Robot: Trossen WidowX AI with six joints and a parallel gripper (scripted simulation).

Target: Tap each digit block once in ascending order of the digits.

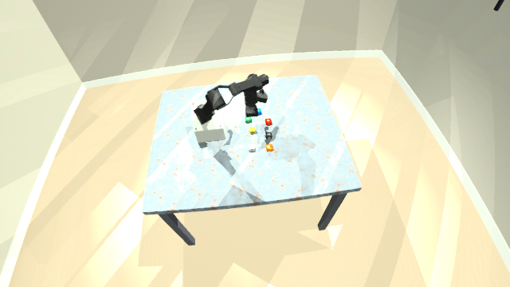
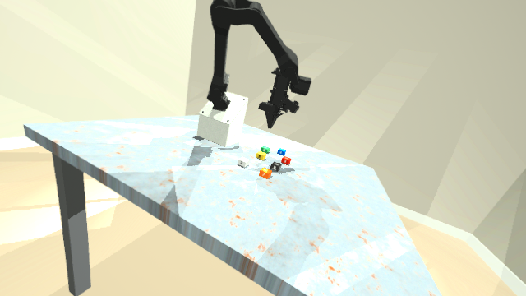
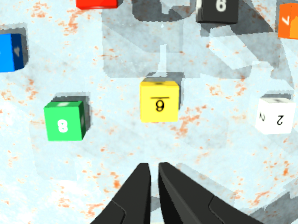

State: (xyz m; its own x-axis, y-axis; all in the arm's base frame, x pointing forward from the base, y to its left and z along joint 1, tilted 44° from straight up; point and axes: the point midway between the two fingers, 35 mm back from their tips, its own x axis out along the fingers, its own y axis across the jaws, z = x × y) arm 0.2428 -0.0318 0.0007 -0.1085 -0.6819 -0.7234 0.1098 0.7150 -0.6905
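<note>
My gripper tip is now 120 mm above the yellow block and 20 mm to the left of it. The rest, counted from my gripper tip: black block (120 mm below, 80 mm ahead, 70 mm to the right); then green block (120 mm below, 70 mm to the left, 10 mm behind); then red block (120 mm below, 100 mm ahead, 30 mm to the left).
</note>
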